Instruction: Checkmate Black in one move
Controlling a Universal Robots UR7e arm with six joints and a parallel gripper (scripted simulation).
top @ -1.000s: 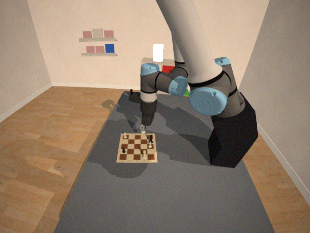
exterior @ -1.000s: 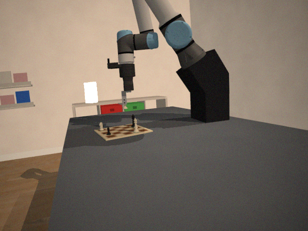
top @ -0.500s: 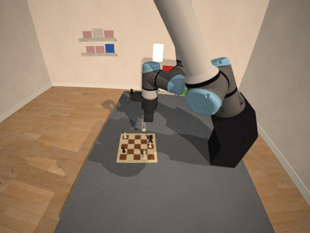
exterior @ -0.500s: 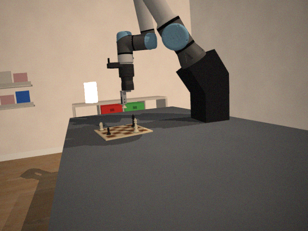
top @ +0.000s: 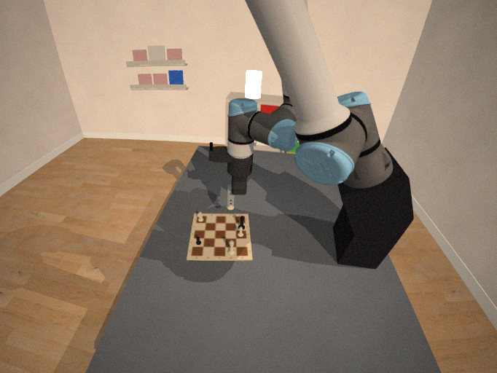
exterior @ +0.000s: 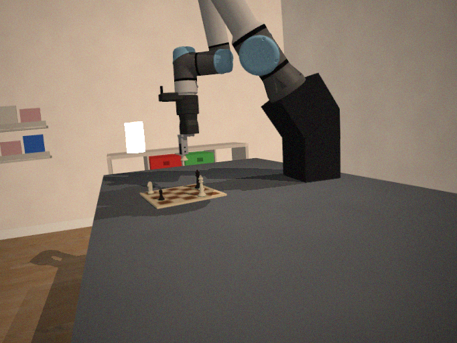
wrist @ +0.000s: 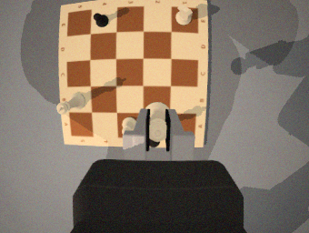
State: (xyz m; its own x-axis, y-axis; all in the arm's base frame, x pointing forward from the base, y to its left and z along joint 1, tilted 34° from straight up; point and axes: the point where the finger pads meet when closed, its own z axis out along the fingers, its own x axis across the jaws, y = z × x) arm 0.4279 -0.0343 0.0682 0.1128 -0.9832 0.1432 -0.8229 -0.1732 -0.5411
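Now: the black king 40 mm behind my hand and 110 mm below it. Also, from my hand: chessboard (30 mm ahead, 40 mm to the left, 140 mm below); black pawn (100 mm ahead, 90 mm to the left, 130 mm below).
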